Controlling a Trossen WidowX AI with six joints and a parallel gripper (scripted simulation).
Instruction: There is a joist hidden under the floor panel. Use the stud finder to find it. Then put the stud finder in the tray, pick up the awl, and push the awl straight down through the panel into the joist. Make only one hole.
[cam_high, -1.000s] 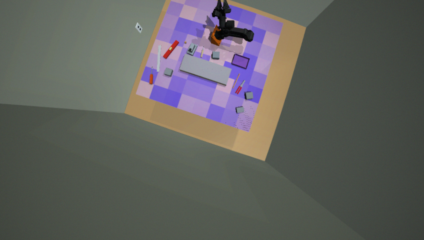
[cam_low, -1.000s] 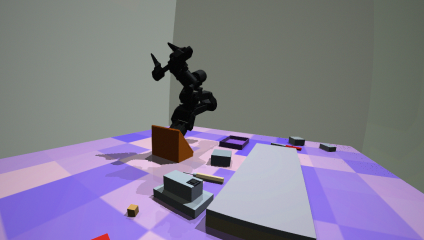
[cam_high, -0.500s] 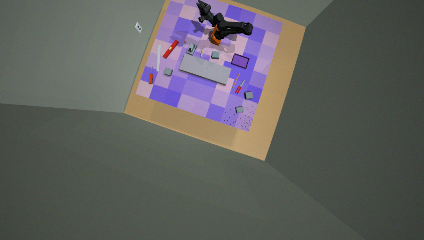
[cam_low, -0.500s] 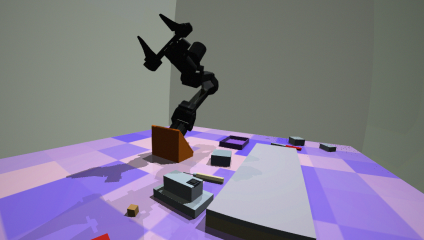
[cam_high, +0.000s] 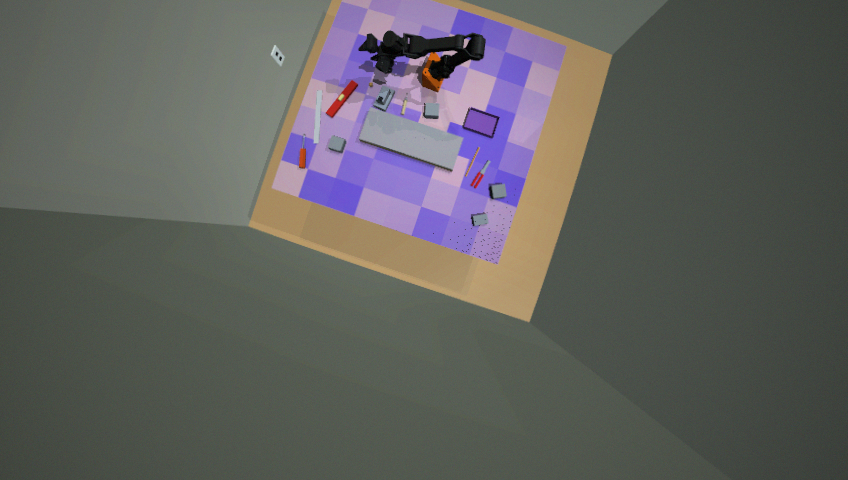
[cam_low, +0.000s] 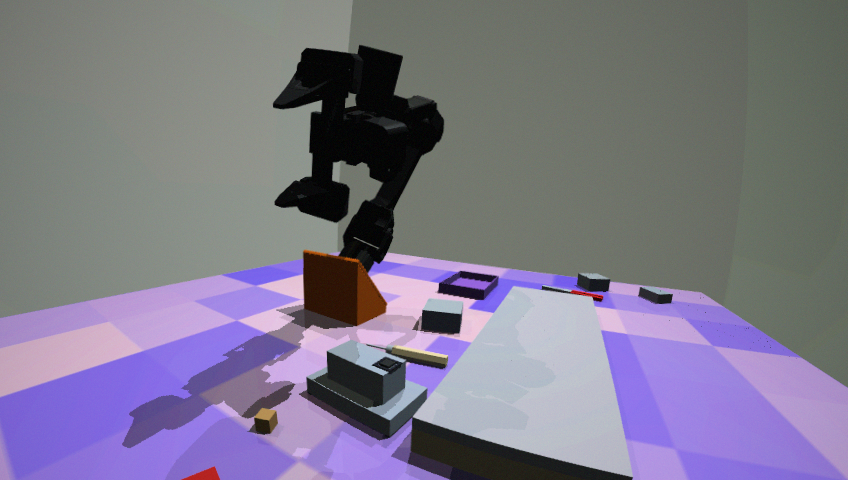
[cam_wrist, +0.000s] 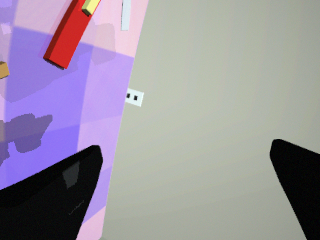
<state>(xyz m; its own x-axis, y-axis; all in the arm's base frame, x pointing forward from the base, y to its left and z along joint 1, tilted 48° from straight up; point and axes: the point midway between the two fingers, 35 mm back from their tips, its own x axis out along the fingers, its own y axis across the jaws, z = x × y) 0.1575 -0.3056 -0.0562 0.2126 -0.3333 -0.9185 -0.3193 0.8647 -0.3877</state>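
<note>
Now: gripper tip 6 cm short of the stud finder, 7 cm to the right of it and 21 cm above it. Round my gripper tip: stud finder light (8 cm ahead, 7 cm to the left, 20 cm below); tan cube (2 cm to the right, 25 cm below); red level (13 cm ahead, 14 cm to the right, 24 cm below).
</note>
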